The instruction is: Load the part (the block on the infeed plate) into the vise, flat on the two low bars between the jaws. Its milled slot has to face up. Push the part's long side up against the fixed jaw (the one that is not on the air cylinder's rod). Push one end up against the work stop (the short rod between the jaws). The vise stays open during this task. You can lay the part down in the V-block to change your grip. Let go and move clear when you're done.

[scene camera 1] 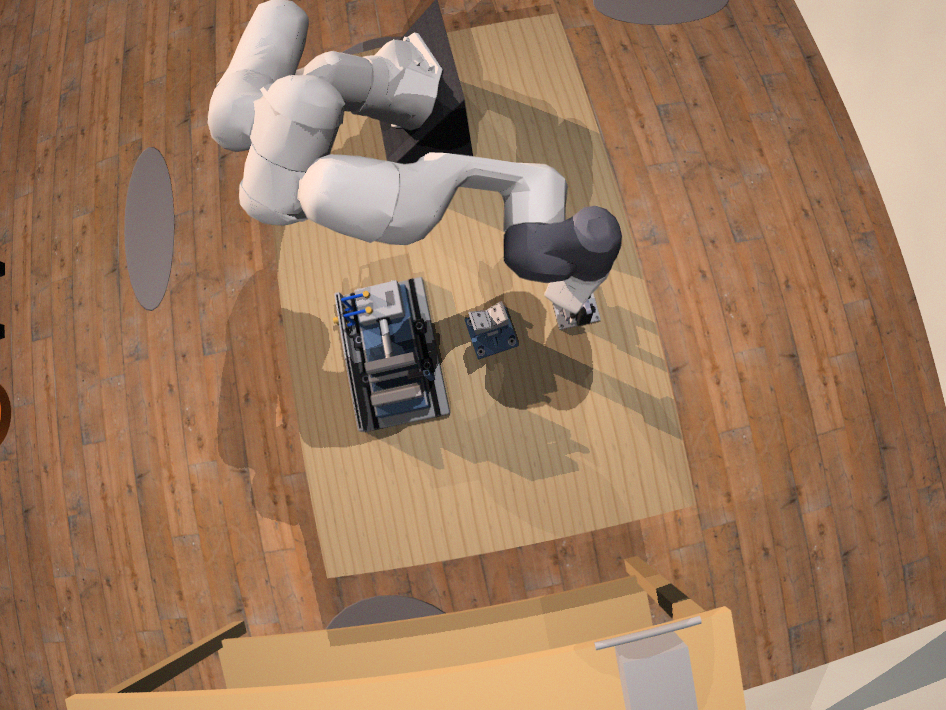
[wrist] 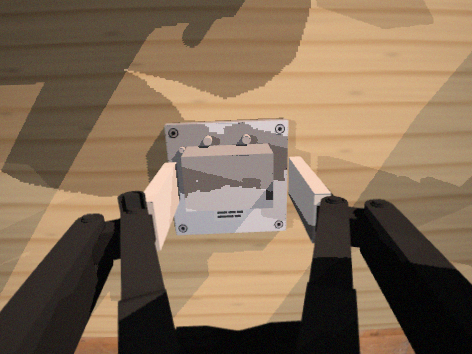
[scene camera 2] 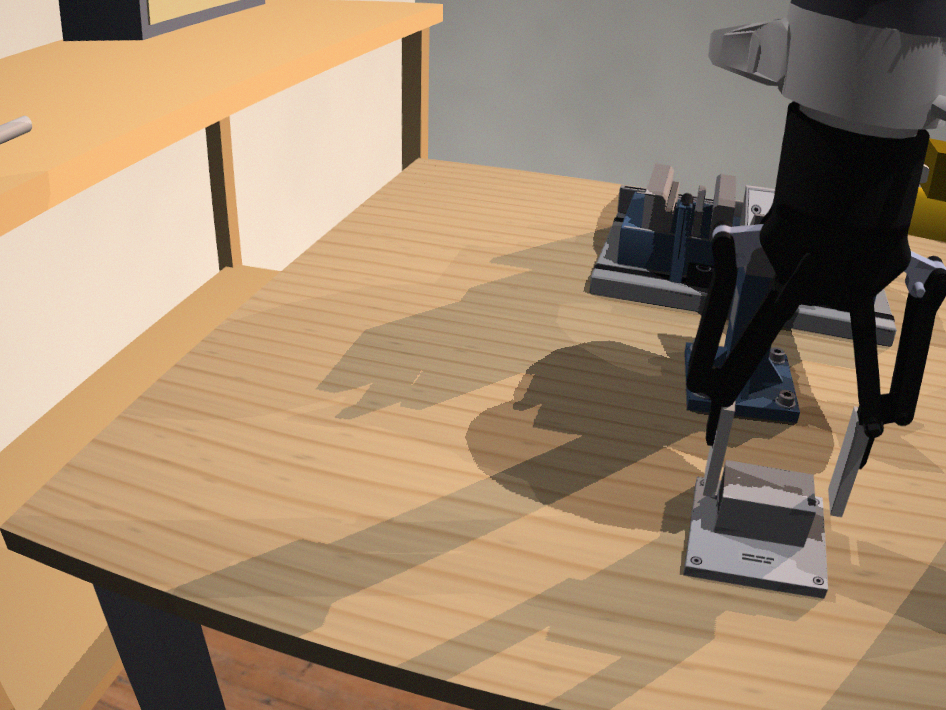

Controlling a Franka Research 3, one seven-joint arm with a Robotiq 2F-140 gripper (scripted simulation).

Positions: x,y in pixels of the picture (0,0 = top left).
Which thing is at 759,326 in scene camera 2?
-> My gripper.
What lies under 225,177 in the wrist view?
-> A part.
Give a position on an infeed plate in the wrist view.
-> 190,134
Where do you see a part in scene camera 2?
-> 757,502
